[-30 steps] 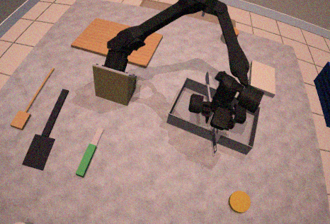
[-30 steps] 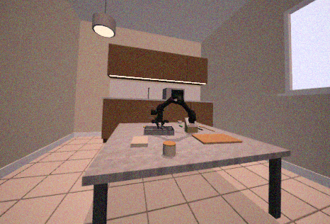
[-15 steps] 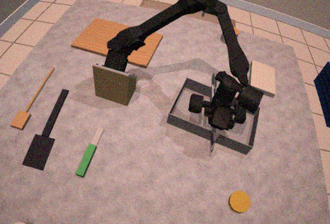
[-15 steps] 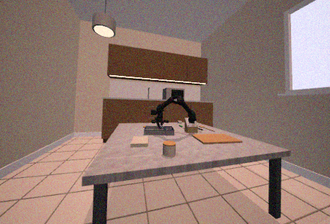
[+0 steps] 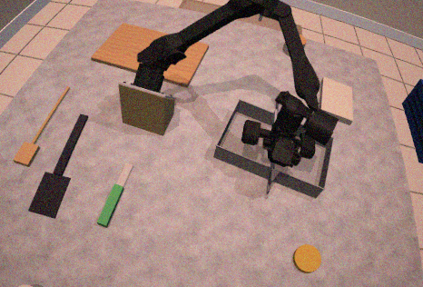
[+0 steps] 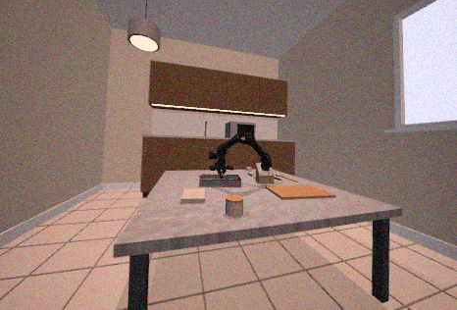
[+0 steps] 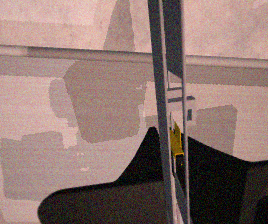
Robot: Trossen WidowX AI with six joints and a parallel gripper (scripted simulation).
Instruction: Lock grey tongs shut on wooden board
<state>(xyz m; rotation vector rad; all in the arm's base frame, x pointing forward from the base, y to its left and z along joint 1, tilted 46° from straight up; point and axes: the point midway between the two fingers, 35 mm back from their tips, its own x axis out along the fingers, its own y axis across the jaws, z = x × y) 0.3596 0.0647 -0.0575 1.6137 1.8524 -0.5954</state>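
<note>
My gripper tip is 40 mm to the right of the roasting tin and 10 mm short of it. From my gripper tip the other things lie so: orange disc (230 mm to the right, 160 mm ahead, 20 mm below); then yellow lock slider (40 mm above, 20 mm to the right); then beige block (360 mm to the left, 180 mm ahead, 20 mm below).
</note>
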